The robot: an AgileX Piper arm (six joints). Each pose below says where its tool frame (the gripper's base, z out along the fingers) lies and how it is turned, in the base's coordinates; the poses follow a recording.
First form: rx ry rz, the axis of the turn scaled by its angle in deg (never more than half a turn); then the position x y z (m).
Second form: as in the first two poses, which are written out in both.
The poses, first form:
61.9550 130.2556 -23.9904 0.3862 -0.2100 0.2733
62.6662 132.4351 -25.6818 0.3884 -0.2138 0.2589
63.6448 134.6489 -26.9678 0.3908 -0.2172 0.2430
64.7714 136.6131 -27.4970 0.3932 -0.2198 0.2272
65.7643 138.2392 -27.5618 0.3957 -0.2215 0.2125
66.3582 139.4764 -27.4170 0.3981 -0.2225 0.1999
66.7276 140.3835 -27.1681 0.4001 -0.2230 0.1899
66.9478 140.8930 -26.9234 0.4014 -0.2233 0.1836
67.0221 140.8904 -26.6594 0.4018 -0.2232 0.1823
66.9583 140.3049 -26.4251 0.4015 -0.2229 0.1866
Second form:
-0.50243 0.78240 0.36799 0.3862; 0.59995 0.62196 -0.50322 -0.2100; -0.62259 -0.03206 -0.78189 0.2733; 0 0 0 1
-0.52566 0.78533 0.32700 0.3884; 0.60618 0.61549 -0.50371 -0.2138; -0.59684 -0.06656 -0.79959 0.2589; 0 0 0 1
-0.54560 0.78780 0.28580 0.3908; 0.61697 0.60839 -0.49920 -0.2172; -0.56715 -0.09604 -0.81800 0.2430; 0 0 0 1
-0.55937 0.78991 0.25129 0.3932; 0.63118 0.60240 -0.48859 -0.2198; -0.53732 -0.11470 -0.83554 0.2272; 0 0 0 1
-0.56882 0.79115 0.22478 0.3957; 0.64445 0.59854 -0.47585 -0.2215; -0.51101 -0.12581 -0.85032 0.2125; 0 0 0 1
-0.57614 0.79062 0.20731 0.3981; 0.65333 0.59787 -0.46445 -0.2225; -0.49115 -0.13214 -0.86099 0.1999; 0 0 0 1
-0.58142 0.78963 0.19606 0.4001; 0.65947 0.59851 -0.45484 -0.2230; -0.47650 -0.13516 -0.86872 0.1899; 0 0 0 1
-0.58405 0.78907 0.19038 0.4014; 0.66328 0.59914 -0.44844 -0.2233; -0.46792 -0.13563 -0.87330 0.1836; 0 0 0 1
-0.58314 0.78940 0.19182 0.4018; 0.66474 0.59940 -0.44590 -0.2232; -0.46698 -0.13251 -0.87428 0.1823; 0 0 0 1
-0.57807 0.79091 0.20073 0.4015; 0.66370 0.59884 -0.44820 -0.2229; -0.47469 -0.12587 -0.87111 0.1866; 0 0 0 1

